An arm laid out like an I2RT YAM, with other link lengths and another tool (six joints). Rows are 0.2 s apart.
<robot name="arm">
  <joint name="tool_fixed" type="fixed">
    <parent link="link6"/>
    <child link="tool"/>
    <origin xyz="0.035 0.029 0.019" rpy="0 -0.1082 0.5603"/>
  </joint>
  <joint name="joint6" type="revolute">
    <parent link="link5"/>
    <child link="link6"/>
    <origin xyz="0.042 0 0.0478" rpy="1.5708 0 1.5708"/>
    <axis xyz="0 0 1"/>
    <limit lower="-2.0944" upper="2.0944"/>
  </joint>
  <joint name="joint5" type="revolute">
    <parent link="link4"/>
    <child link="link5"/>
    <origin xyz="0.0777 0.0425 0.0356" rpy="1.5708 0 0"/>
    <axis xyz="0 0 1"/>
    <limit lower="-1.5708" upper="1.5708"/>
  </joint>
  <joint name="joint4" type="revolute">
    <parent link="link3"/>
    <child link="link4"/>
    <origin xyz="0.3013 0.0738 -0.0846" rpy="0 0 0"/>
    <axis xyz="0 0 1"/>
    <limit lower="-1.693" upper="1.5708"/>
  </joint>
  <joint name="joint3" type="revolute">
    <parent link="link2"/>
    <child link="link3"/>
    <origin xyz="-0.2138 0 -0.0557" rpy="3.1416 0 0"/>
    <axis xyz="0 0 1"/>
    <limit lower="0" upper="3.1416"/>
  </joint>
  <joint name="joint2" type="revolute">
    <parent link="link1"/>
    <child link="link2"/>
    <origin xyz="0.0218 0.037 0.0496" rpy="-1.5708 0 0"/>
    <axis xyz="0 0 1"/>
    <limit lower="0" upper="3.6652"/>
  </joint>
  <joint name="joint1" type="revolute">
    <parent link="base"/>
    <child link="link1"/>
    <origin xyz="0 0 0.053" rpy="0 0 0"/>
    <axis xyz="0 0 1"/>
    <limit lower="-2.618" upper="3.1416"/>
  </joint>
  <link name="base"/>
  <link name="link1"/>
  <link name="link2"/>
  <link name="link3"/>
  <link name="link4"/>
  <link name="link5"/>
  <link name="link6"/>
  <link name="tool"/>
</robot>
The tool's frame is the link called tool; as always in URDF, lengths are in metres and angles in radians.
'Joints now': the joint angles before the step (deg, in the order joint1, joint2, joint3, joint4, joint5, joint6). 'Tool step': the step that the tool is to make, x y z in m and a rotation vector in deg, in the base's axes. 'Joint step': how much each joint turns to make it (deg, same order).
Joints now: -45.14, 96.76, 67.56, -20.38, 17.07, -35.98
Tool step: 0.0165, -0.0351, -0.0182, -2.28, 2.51, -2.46
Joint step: -1.32, 11.60, 9.14, 2.79, 3.32, -1.41
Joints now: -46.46, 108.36, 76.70, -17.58, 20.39, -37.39
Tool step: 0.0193, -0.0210, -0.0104, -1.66, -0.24, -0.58
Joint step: 0.04, 7.98, 7.60, 1.82, 1.14, -0.19
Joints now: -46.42, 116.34, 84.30, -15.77, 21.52, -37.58
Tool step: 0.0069, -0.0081, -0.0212, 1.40, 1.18, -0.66
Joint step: -0.04, 5.40, 3.68, -0.32, 0.32, 0.58
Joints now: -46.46, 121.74, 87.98, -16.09, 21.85, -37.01
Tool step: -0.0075, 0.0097, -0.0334, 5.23, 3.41, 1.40
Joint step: 0.00, 1.74, -2.59, -1.64, -1.74, -0.46
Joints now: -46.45, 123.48, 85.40, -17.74, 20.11, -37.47
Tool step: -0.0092, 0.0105, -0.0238, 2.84, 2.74, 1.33
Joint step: 0.01, 0.30, -3.71, 0.47, -0.68, -1.20
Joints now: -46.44, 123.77, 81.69, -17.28, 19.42, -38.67
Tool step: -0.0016, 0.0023, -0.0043, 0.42, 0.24, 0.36
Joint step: 0.03, -0.07, -0.90, 0.43, -0.27, -0.24
